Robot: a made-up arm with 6 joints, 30 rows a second.
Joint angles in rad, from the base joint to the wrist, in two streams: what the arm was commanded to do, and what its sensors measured. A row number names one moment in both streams.
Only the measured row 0 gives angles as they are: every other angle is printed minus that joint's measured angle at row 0.
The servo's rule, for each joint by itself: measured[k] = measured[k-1] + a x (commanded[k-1-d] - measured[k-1]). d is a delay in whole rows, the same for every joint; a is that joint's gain. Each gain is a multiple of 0.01, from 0.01 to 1. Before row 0 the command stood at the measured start. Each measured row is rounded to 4 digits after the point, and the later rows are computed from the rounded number. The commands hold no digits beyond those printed.
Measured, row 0: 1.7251 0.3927 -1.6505 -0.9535 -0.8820 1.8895
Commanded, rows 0 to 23: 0.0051 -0.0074 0.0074 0.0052 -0.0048 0.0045; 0.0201 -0.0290 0.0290 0.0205 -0.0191 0.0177; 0.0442 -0.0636 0.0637 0.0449 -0.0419 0.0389; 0.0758 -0.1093 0.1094 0.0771 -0.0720 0.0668; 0.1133 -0.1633 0.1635 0.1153 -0.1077 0.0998; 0.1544 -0.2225 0.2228 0.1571 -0.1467 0.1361; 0.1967 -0.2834 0.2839 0.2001 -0.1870 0.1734; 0.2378 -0.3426 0.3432 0.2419 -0.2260 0.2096; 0.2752 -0.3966 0.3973 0.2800 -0.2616 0.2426; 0.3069 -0.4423 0.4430 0.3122 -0.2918 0.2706; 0.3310 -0.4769 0.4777 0.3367 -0.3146 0.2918; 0.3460 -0.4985 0.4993 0.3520 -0.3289 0.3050; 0.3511 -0.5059 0.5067 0.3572 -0.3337 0.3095; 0.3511 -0.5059 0.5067 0.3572 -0.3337 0.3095; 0.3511 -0.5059 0.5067 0.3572 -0.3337 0.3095; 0.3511 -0.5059 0.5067 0.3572 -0.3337 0.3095; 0.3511 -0.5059 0.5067 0.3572 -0.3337 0.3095; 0.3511 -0.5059 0.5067 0.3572 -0.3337 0.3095; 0.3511 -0.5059 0.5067 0.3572 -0.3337 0.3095; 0.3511 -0.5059 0.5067 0.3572 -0.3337 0.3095; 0.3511 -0.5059 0.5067 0.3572 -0.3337 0.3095; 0.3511 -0.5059 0.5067 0.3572 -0.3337 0.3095; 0.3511 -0.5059 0.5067 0.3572 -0.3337 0.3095; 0.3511 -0.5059 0.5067 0.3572 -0.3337 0.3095
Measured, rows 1 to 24: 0.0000 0.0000 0.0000 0.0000 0.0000 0.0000; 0.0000 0.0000 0.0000 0.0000 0.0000 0.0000; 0.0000 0.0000 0.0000 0.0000 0.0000 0.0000; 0.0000 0.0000 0.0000 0.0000 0.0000 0.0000; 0.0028 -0.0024 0.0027 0.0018 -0.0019 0.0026; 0.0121 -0.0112 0.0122 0.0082 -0.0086 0.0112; 0.0294 -0.0285 0.0307 0.0207 -0.0216 0.0270; 0.0545 -0.0552 0.0590 0.0399 -0.0413 0.0497; 0.0863 -0.0909 0.0966 0.0655 -0.0672 0.0783; 0.1231 -0.1343 0.1420 0.0966 -0.0982 0.1112; 0.1628 -0.1835 0.1931 0.1318 -0.1328 0.1467; 0.2033 -0.2360 0.2471 0.1692 -0.1691 0.1826; 0.2421 -0.2890 0.3012 0.2069 -0.2052 0.2168; 0.2771 -0.3396 0.3522 0.2427 -0.2390 0.2475; 0.3062 -0.3849 0.3974 0.2747 -0.2685 0.2728; 0.3277 -0.4224 0.4341 0.3010 -0.2921 0.2912; 0.3403 -0.4500 0.4602 0.3201 -0.3083 0.3016; 0.3461 -0.4684 0.4769 0.3327 -0.3182 0.3061; 0.3488 -0.4808 0.4876 0.3410 -0.3242 0.3080; 0.3500 -0.4891 0.4945 0.3465 -0.3279 0.3089; 0.3506 -0.4946 0.4989 0.3501 -0.3302 0.3092; 0.3509 -0.4983 0.5017 0.3525 -0.3316 0.3094; 0.3510 -0.5008 0.5035 0.3541 -0.3324 0.3095; 0.3511 -0.5025 0.5047 0.3552 -0.3329 0.3095
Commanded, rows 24 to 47: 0.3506 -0.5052 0.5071 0.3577 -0.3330 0.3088; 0.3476 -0.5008 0.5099 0.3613 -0.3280 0.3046; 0.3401 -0.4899 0.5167 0.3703 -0.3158 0.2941; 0.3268 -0.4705 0.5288 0.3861 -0.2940 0.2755; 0.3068 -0.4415 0.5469 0.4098 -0.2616 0.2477; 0.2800 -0.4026 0.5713 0.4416 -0.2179 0.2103; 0.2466 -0.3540 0.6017 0.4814 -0.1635 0.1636; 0.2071 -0.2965 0.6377 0.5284 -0.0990 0.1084; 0.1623 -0.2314 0.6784 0.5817 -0.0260 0.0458; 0.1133 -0.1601 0.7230 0.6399 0.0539 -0.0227; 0.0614 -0.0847 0.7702 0.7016 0.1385 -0.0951; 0.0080 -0.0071 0.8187 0.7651 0.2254 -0.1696; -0.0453 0.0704 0.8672 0.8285 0.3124 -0.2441; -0.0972 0.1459 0.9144 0.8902 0.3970 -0.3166; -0.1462 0.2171 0.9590 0.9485 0.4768 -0.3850; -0.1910 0.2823 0.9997 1.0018 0.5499 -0.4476; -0.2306 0.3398 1.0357 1.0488 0.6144 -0.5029; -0.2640 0.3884 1.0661 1.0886 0.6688 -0.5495; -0.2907 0.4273 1.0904 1.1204 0.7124 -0.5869; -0.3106 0.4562 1.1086 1.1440 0.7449 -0.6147; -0.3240 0.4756 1.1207 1.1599 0.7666 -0.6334; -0.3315 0.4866 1.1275 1.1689 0.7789 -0.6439; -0.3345 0.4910 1.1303 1.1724 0.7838 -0.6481; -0.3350 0.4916 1.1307 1.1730 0.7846 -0.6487
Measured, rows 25 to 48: 0.3511 -0.5036 0.5054 0.3559 -0.3332 0.3095; 0.3511 -0.5044 0.5059 0.3563 -0.3334 0.3095; 0.3511 -0.5049 0.5062 0.3566 -0.3335 0.3095; 0.3511 -0.5052 0.5064 0.3568 -0.3336 0.3095; 0.3508 -0.5052 0.5067 0.3571 -0.3334 0.3091; 0.3491 -0.5037 0.5079 0.3585 -0.3313 0.3065; 0.3442 -0.4991 0.5111 0.3625 -0.3253 0.2994; 0.3348 -0.4897 0.5175 0.3705 -0.3131 0.2858; 0.3197 -0.4738 0.5281 0.3839 -0.2930 0.2641; 0.2983 -0.4503 0.5437 0.4035 -0.2637 0.2334; 0.2704 -0.4185 0.5646 0.4300 -0.2246 0.1936; 0.2362 -0.3782 0.5909 0.4635 -0.1756 0.1450; 0.1963 -0.3298 0.6224 0.5037 -0.1173 0.0885; 0.1515 -0.2738 0.6586 0.5500 -0.0505 0.0251; 0.1028 -0.2114 0.6988 0.6015 0.0232 -0.0434; 0.0516 -0.1440 0.7420 0.6571 0.1021 -0.1153; -0.0007 -0.0732 0.7871 0.7154 0.1841 -0.1887; -0.0528 -0.0009 0.8329 0.7748 0.2671 -0.2616; -0.1032 0.0710 0.8783 0.8339 0.3489 -0.3319; -0.1506 0.1407 0.9220 0.8910 0.4273 -0.3978; -0.1938 0.2064 0.9629 0.9447 0.5003 -0.4577; -0.2317 0.2665 1.0001 0.9936 0.5660 -0.5100; -0.2636 0.3196 1.0326 1.0367 0.6231 -0.5538; -0.2890 0.3647 1.0600 1.0732 0.6706 -0.5885
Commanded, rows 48 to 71: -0.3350 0.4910 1.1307 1.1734 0.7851 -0.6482; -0.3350 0.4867 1.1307 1.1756 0.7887 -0.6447; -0.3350 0.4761 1.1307 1.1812 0.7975 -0.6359; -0.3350 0.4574 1.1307 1.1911 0.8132 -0.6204; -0.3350 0.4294 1.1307 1.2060 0.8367 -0.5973; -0.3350 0.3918 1.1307 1.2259 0.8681 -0.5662; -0.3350 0.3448 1.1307 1.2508 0.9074 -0.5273; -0.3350 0.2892 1.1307 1.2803 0.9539 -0.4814; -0.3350 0.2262 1.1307 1.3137 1.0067 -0.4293; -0.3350 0.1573 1.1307 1.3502 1.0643 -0.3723; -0.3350 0.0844 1.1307 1.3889 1.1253 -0.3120; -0.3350 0.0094 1.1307 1.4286 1.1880 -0.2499; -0.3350 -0.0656 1.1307 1.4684 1.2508 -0.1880; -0.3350 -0.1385 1.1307 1.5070 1.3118 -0.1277; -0.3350 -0.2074 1.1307 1.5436 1.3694 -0.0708; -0.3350 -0.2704 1.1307 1.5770 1.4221 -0.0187; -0.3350 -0.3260 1.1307 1.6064 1.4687 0.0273; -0.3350 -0.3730 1.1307 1.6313 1.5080 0.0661; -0.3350 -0.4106 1.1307 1.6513 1.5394 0.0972; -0.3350 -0.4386 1.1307 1.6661 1.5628 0.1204; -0.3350 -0.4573 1.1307 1.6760 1.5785 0.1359; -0.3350 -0.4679 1.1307 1.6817 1.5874 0.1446; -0.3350 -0.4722 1.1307 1.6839 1.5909 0.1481; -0.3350 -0.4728 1.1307 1.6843 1.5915 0.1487
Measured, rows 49 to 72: -0.3079 0.4013 1.0819 1.1027 0.7080 -0.6141; -0.3206 0.4294 1.0983 1.1252 0.7357 -0.6311; -0.3281 0.4497 1.1098 1.1412 0.7545 -0.6408; -0.3318 0.4635 1.1173 1.1520 0.7662 -0.6453; -0.3335 0.4726 1.1221 1.1593 0.7736 -0.6470; -0.3343 0.4773 1.1252 1.1648 0.7795 -0.6457; -0.3347 0.4769 1.1272 1.1704 0.7865 -0.6401; -0.3349 0.4705 1.1285 1.1774 0.7969 -0.6289; -0.3350 0.4569 1.1293 1.1871 0.8124 -0.6109; -0.3350 0.4354 1.1298 1.2003 0.8341 -0.5854; -0.3350 0.4055 1.1301 1.2175 0.8627 -0.5523; -0.3350 0.3671 1.1303 1.2389 0.8983 -0.5119; -0.3350 0.3206 1.1304 1.2643 0.9406 -0.4648; -0.3350 0.2667 1.1305 1.2935 0.9888 -0.4121; -0.3350 0.2065 1.1306 1.3259 1.0420 -0.3550; -0.3350 0.1415 1.1306 1.3608 1.0989 -0.2951; -0.3350 0.0732 1.1306 1.3974 1.1581 -0.2341; -0.3350 0.0033 1.1306 1.4347 1.2180 -0.1735; -0.3350 -0.0662 1.1306 1.4717 1.2770 -0.1150; -0.3350 -0.1336 1.1306 1.5075 1.3336 -0.0601; -0.3350 -0.1971 1.1306 1.5411 1.3863 -0.0103; -0.3350 -0.2551 1.1306 1.5718 1.4338 0.0332; -0.3350 -0.3064 1.1306 1.5988 1.4750 0.0697; -0.3350 -0.3500 1.1306 1.6217 1.5092 0.0986
